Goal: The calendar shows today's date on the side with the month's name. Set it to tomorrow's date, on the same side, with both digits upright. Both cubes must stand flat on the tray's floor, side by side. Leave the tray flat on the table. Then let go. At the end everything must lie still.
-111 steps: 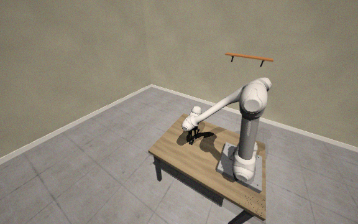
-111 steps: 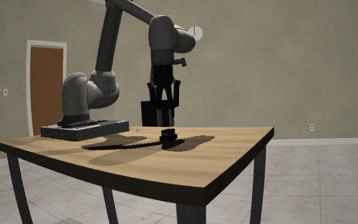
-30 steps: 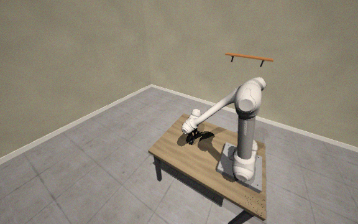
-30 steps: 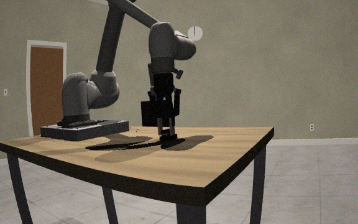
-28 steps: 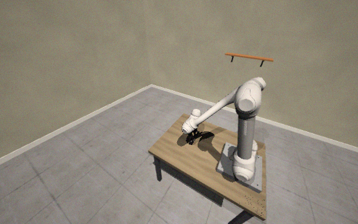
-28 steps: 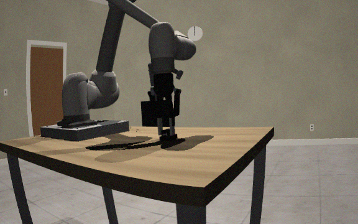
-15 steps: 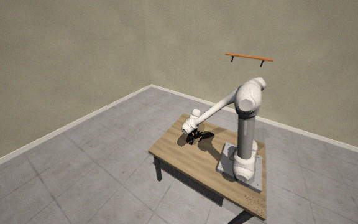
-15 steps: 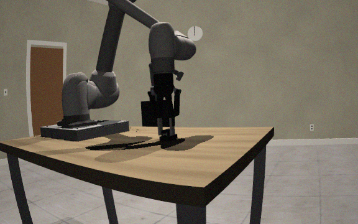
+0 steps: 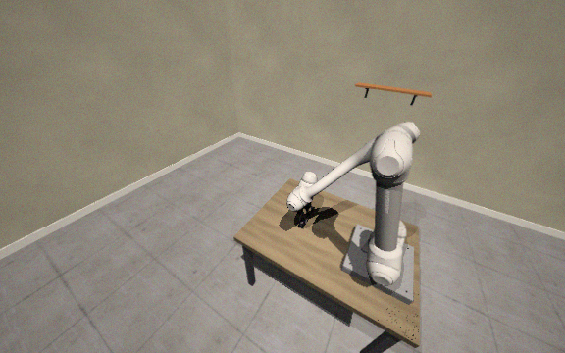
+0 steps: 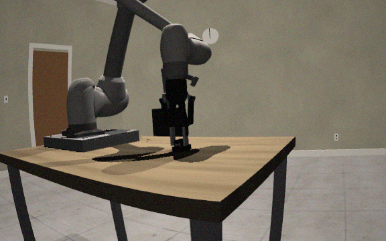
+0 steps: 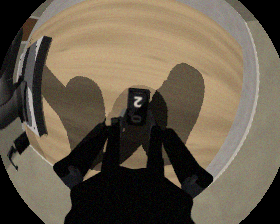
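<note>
My hand is 30 mm above the dark cube. The rest, counted from my hand: dark calendar tray 40 mm below, 20 mm to the left, 10 mm behind.
</note>
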